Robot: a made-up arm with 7 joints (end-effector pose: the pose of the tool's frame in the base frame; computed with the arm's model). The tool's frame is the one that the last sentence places. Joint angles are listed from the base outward.
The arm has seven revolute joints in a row. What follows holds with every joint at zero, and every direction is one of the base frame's. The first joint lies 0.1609 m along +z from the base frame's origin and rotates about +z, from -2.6 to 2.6 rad. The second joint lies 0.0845 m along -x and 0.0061 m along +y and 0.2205 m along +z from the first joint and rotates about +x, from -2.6 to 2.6 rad. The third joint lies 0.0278 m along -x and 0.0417 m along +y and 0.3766 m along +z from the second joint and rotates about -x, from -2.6 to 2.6 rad. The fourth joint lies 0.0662 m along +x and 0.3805 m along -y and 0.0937 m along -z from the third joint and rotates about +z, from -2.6 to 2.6 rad. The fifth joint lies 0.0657 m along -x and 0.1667 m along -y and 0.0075 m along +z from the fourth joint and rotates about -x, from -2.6 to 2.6 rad. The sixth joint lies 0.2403 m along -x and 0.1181 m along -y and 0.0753 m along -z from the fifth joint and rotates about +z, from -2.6 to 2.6 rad. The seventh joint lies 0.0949 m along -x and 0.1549 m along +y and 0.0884 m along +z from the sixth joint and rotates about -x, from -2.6 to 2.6 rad. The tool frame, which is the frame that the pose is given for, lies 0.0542 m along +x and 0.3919 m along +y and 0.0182 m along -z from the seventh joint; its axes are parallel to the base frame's.
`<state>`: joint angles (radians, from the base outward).
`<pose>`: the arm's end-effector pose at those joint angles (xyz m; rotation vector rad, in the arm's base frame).
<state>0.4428 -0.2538 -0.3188 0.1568 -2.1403 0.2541 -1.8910</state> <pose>0.0098 -0.7881 0.3137 -2.0712 -0.5951 0.0259</pose>
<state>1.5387 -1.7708 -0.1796 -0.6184 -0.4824 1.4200 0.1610</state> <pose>-0.2133 -0.8462 0.3263 -1.4116 -0.9957 2.1557</pose>
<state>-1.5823 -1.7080 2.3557 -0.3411 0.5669 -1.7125 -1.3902</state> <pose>0.3755 0.1142 -0.2214 -1.1881 0.6255 1.5511</pose>
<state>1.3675 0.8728 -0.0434 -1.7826 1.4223 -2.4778 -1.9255</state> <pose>0.4664 0.1085 0.5712 -0.1335 -1.5540 -0.0156</pose>
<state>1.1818 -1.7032 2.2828 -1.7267 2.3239 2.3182 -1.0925</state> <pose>-0.1723 0.4899 0.3906 0.1574 -1.5541 -0.4936</pose>
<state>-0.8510 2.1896 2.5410 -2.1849 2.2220 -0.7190 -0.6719</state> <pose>-0.6518 -0.3838 -0.1224 1.3452 -1.5860 1.9771</pose>
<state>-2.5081 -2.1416 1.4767 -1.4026 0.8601 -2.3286 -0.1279</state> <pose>0.7646 -0.2720 -0.3806 -1.6736 -1.4493 1.1635</pose>
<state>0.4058 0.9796 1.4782 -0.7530 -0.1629 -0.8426 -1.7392</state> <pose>-0.1796 -0.5964 1.0825 1.3839 -1.2484 -0.4779</pose>
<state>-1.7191 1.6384 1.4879 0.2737 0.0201 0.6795 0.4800</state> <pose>-0.7030 0.8018 0.0525 -0.4296 0.0541 -0.7810</pose>
